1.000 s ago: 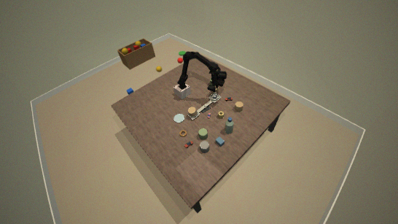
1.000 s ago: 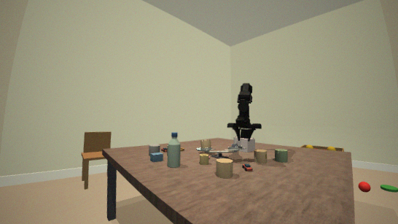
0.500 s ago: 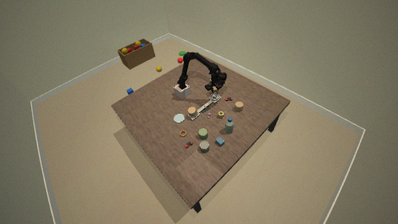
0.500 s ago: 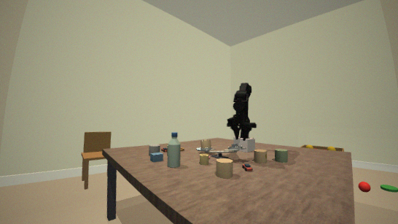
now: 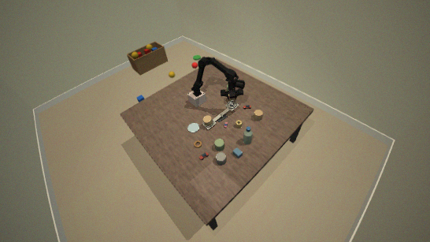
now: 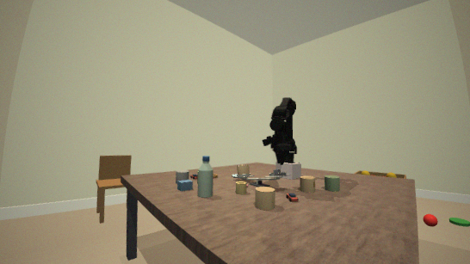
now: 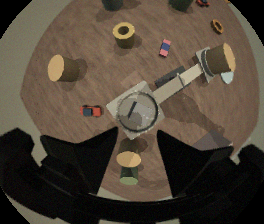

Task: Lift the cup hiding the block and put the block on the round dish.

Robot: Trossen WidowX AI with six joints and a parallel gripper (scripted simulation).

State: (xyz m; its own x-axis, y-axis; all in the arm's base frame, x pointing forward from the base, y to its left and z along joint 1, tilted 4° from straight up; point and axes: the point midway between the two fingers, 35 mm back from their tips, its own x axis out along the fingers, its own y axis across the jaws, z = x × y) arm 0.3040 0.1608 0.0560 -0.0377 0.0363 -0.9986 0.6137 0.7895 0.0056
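The grey-blue block lies 4 cm below my gripper tip, 1 cm to the right of it and 1 cm ahead of it. Round my gripper tip: small balance (13 cm to the right, 10 cm below, 1 cm ahead); tan cup (11 cm to the left, 10 cm behind, 9 cm below); yellow ring (18 cm ahead, 10 cm below, 8 cm to the right).
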